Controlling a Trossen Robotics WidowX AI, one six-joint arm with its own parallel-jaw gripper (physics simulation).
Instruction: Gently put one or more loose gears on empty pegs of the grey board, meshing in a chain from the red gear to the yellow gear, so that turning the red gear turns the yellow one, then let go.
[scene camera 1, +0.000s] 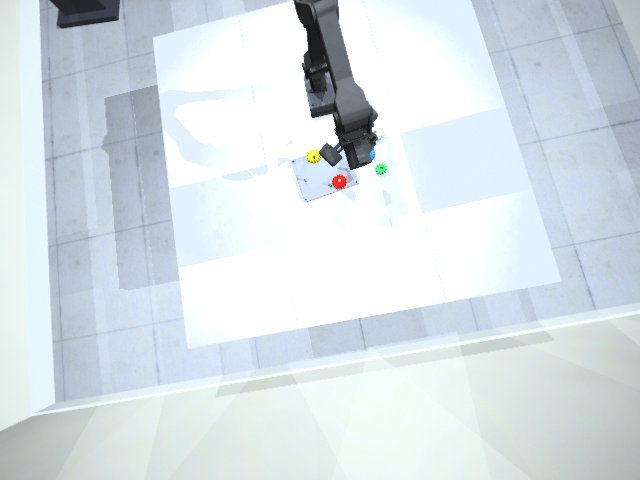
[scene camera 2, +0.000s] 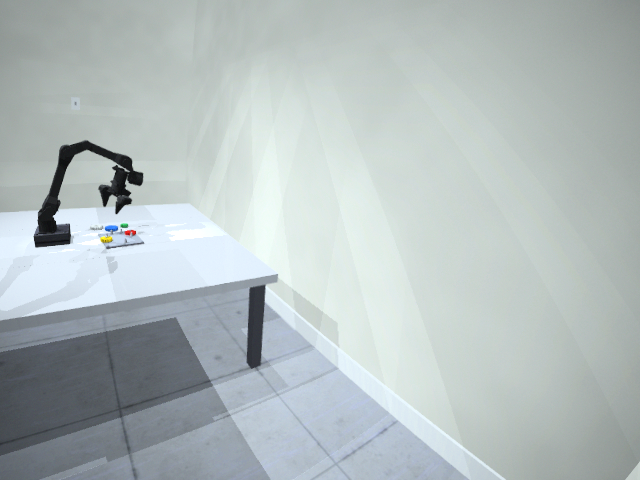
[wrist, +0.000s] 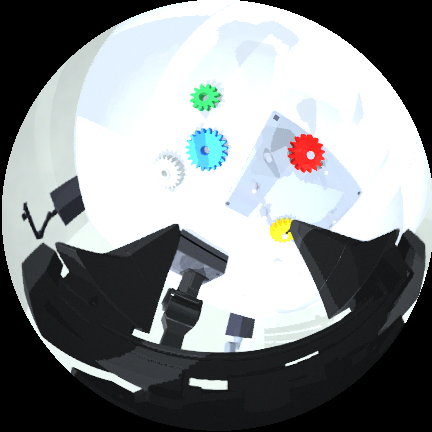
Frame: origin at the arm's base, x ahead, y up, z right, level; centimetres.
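Where they show: gripper, between the fingertips: (scene camera 2: 110, 210) (wrist: 236, 227); arm's base, origin of its link: (scene camera 1: 318, 84) (scene camera 2: 47, 231) (wrist: 193, 275).
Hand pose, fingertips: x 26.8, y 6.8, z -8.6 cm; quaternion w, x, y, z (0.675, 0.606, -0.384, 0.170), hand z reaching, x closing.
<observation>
Each offset is from my fingertips to the top centre of the thing. Level surfaces: height alone.
The grey board @(dz +8.3, dx +4.1, dy -9.4 cm) (scene camera 1: 316, 189) (scene camera 2: 116, 244) (wrist: 285, 175) lies on the table with the red gear (scene camera 1: 339, 181) (scene camera 2: 130, 233) (wrist: 300, 150) and the yellow gear @(dz +11.8, dx -1.5, dy -9.8 cm) (scene camera 1: 313, 156) (scene camera 2: 106, 239) (wrist: 280, 229) on pegs, apart from each other. Several pegs are bare. Loose beside the board lie a green gear @(dz -12.4, dx +5.4, dy -10.7 cm) (scene camera 1: 378, 167) (scene camera 2: 124, 225) (wrist: 213, 96), a larger blue gear @(dz -7.4, dx -0.7, dy -10.7 cm) (scene camera 1: 372, 154) (scene camera 2: 111, 228) (wrist: 216, 150) and a white gear @(dz -11.2, dx -8.7, dy -10.7 cm) (scene camera 2: 96, 227) (wrist: 175, 169). My gripper (scene camera 2: 111, 209) (wrist: 236, 227) is open and empty, above the board and gears. In the wrist view one fingertip overlaps the yellow gear's edge.
The arm's base (scene camera 1: 321, 105) (scene camera 2: 52, 235) (wrist: 205, 255) stands on the white table @(dy -12.4 cm) (scene camera 1: 237, 299) (scene camera 2: 217, 268) near the board and the loose gears. In scene camera 1 the arm hides part of the board and the blue gear. Shadows lie across the table.
</observation>
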